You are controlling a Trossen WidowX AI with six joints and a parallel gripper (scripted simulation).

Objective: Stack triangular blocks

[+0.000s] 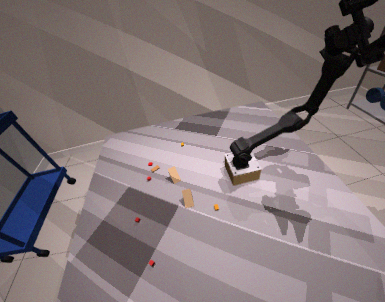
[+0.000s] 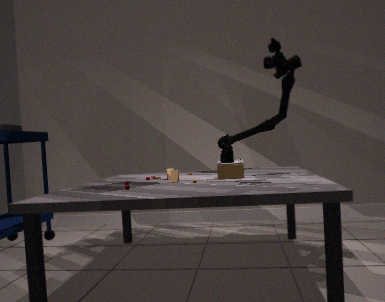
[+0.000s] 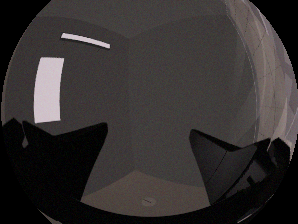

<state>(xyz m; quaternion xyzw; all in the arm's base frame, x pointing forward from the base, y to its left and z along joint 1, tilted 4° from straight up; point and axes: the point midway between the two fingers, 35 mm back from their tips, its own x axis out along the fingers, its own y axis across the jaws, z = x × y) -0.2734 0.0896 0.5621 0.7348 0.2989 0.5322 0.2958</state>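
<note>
My gripper tip is 64 cm above the tan triangular block, 55 cm short of it and 9 cm to the left of it.
</note>
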